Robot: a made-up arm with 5 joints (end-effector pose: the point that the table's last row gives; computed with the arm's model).
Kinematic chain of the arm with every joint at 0, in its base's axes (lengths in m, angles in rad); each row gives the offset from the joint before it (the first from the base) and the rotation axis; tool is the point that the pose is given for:
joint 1: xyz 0 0 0.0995 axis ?
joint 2: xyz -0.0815 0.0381 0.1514 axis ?
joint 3: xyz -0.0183 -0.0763 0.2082 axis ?
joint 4: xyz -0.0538 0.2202 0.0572 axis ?
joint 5: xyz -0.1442 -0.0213 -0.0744 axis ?
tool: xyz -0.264 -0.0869 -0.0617
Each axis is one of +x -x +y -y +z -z.
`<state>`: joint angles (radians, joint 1 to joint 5).
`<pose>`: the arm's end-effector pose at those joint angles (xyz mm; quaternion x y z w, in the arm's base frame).
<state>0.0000 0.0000 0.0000 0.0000 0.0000</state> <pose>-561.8 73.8 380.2 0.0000 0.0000 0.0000 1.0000</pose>
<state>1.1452 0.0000 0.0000 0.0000 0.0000</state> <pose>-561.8 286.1 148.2 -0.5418 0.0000 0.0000 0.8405</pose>
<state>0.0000 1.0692 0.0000 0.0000 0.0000</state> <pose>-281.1 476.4 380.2 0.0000 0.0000 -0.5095 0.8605</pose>
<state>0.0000 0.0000 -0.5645 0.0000 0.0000</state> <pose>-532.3 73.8 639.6 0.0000 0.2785 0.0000 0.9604</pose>
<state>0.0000 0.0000 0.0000 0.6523 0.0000</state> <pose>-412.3 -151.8 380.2 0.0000 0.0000 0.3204 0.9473</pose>
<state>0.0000 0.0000 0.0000 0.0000 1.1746</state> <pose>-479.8 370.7 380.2 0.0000 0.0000 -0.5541 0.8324</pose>
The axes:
joint 1: -x
joint 2: -z
joint 3: -y
joint 4: +z
joint 5: -z

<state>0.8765 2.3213 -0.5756 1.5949 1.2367</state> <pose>-26.1 553.6 102.2 0.0241 -0.2794 -0.7494 0.5998</pose>
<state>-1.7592 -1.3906 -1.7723 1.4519 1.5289</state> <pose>-20.1 -675.4 -34.6 0.0552 0.0692 0.6894 0.7190</pose>
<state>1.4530 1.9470 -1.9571 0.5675 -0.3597</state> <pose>-282.8 632.6 60.1 0.2910 -0.0983 -0.2771 0.9104</pose>
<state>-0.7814 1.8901 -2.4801 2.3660 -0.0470</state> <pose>-31.7 94.3 511.3 -0.8506 0.5118 0.1200 0.0111</pose>
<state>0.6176 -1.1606 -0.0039 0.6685 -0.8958</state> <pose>91.7 54.9 405.2 -0.0625 0.2992 0.9315 0.1972</pose>
